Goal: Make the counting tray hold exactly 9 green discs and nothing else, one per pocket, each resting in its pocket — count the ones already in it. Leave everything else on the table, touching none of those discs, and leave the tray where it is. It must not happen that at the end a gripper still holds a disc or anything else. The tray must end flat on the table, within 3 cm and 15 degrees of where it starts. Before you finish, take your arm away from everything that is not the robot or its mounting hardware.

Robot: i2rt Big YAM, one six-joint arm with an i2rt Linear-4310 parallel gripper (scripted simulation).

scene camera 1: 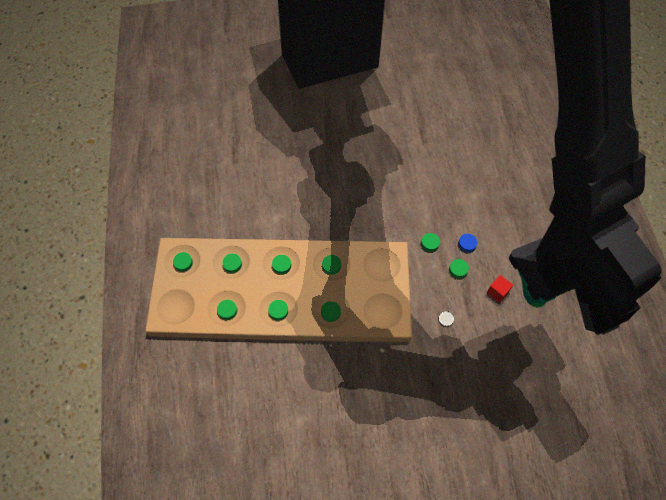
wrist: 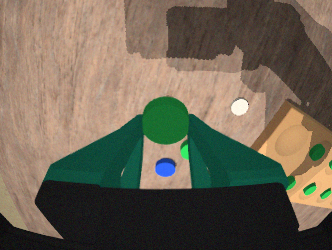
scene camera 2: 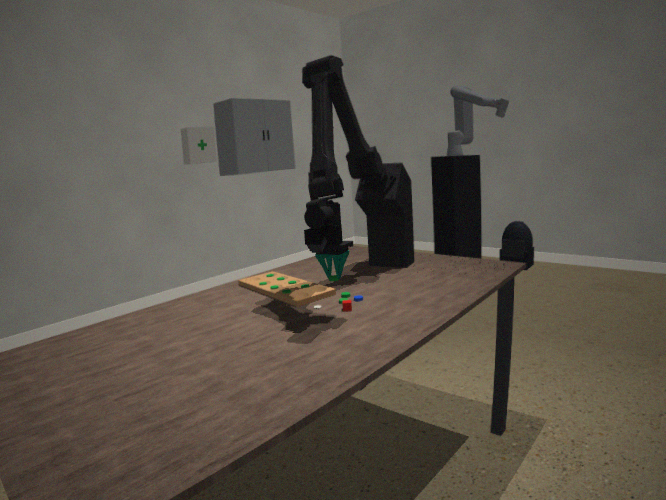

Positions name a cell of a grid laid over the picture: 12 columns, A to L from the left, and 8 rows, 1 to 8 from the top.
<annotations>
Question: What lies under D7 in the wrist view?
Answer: My gripper.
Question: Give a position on a counting tray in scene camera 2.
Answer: At F5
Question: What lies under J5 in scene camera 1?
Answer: My gripper.
</annotations>
